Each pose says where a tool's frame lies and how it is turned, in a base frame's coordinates. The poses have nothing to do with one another.
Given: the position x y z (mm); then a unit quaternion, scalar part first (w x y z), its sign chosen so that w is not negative.
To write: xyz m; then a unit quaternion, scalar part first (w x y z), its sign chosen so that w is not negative. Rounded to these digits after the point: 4 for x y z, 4 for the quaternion.
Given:
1: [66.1, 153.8, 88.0, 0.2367, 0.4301, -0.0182, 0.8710]
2: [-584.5, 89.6, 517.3, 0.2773, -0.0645, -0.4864, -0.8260]
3: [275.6, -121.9, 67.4, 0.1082, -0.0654, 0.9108, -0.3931]
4: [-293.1, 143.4, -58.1, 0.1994, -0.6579, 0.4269, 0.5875]
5: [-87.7, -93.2, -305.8, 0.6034, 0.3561, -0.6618, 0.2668]
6: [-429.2, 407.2, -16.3, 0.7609, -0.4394, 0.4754, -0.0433]
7: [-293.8, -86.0, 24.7, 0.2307, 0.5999, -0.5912, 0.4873]
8: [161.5, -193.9, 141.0, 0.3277, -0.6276, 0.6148, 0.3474]
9: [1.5, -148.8, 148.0, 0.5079, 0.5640, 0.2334, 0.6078]
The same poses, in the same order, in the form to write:
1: [0.0661, 0.1538, 0.0880, 0.2367, 0.4301, -0.0182, 0.8710]
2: [-0.5845, 0.0896, 0.5173, 0.2773, -0.0645, -0.4864, -0.8260]
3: [0.2756, -0.1219, 0.0674, 0.1082, -0.0654, 0.9108, -0.3931]
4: [-0.2931, 0.1434, -0.0581, 0.1994, -0.6579, 0.4269, 0.5875]
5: [-0.0877, -0.0932, -0.3058, 0.6034, 0.3561, -0.6618, 0.2668]
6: [-0.4292, 0.4072, -0.0163, 0.7609, -0.4394, 0.4754, -0.0433]
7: [-0.2938, -0.0860, 0.0247, 0.2307, 0.5999, -0.5912, 0.4873]
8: [0.1615, -0.1939, 0.1410, 0.3277, -0.6276, 0.6148, 0.3474]
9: [0.0015, -0.1488, 0.1480, 0.5079, 0.5640, 0.2334, 0.6078]
